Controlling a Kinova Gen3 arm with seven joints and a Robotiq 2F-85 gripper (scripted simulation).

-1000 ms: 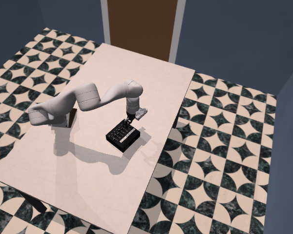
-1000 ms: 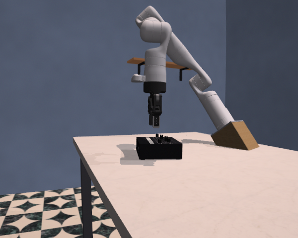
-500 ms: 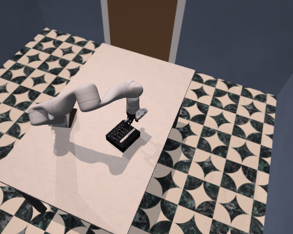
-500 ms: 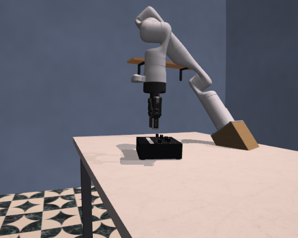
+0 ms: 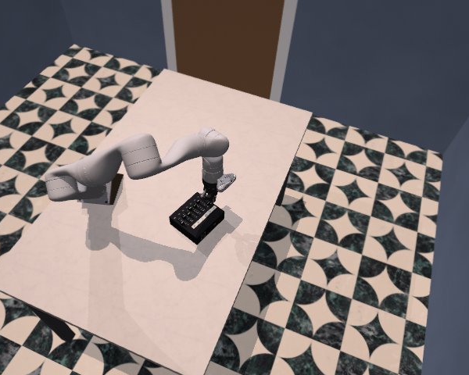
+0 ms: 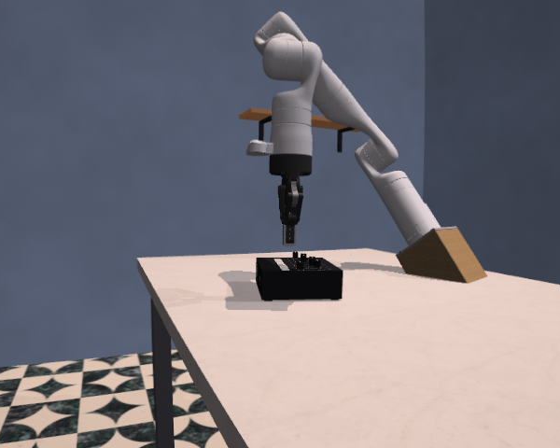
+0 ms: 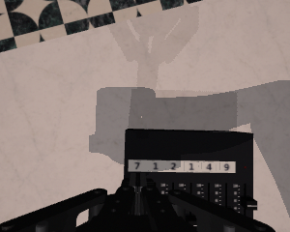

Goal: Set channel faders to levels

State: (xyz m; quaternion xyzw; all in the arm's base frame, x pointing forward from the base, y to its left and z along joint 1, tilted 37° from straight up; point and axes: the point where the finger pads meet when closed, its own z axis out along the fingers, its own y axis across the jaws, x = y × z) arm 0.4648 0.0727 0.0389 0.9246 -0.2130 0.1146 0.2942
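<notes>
My hand is 5 cm above the channel 1 cap, 2 cm past it and 1 cm to the right of it. The rest, counted from my hand: channel 2 cap (6 cm behind, 5 cm below, 1 cm to the left); then channel 4 cap (8 cm behind, 5 cm below, 3 cm to the right); then channel 3 cap (7 cm behind, 5 cm below, 1 cm to the right).
</notes>
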